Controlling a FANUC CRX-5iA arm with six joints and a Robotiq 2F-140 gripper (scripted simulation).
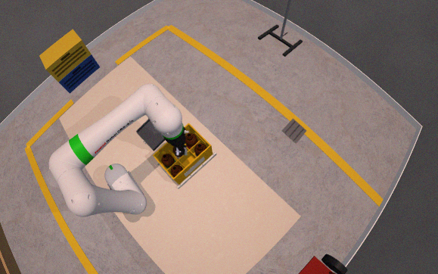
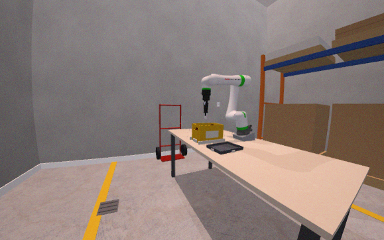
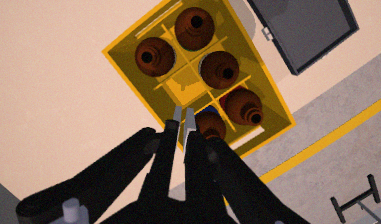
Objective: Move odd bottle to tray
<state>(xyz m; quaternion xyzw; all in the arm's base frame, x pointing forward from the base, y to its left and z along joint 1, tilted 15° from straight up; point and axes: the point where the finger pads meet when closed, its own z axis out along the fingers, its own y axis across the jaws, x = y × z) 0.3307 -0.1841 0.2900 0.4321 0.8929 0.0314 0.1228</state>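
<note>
Right now my hand is 170 mm above the brown bottle, 80 mm to the right of it and 10 mm short of it. Round my hand: yellow crate (170 mm below, 40 mm to the left, 10 mm ahead); dark tray (330 mm to the left, 240 mm below, 40 mm ahead).
</note>
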